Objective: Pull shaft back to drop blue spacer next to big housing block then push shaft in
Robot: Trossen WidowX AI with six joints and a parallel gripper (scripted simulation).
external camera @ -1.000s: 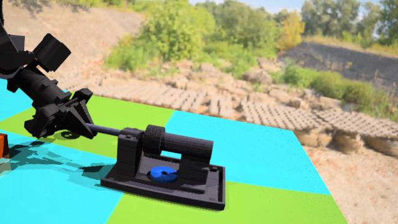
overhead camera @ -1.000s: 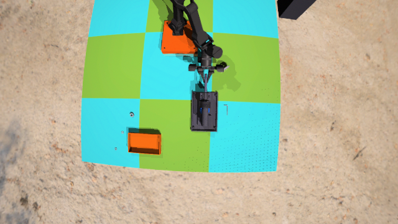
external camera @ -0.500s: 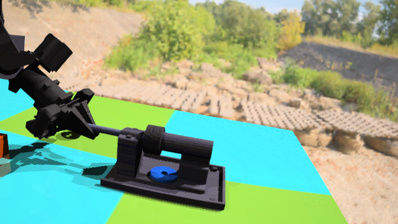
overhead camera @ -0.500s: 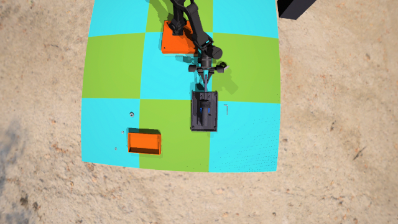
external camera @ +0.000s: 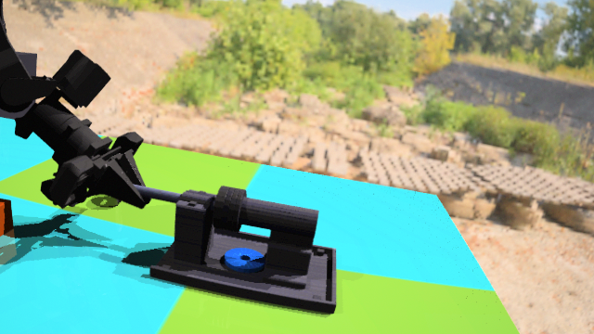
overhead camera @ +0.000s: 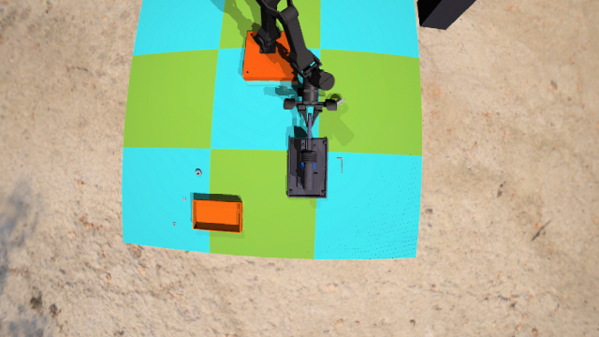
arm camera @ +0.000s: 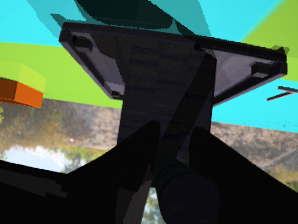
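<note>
My gripper tip is now 6 cm short of the shaft and 2 cm below it. Round my gripper tip: blue spacer: 14 cm ahead, 5 cm below; black spacer: 12 cm ahead, 2 cm above; nut: 44 cm to the right, 17 cm ahead, 6 cm below.
</note>
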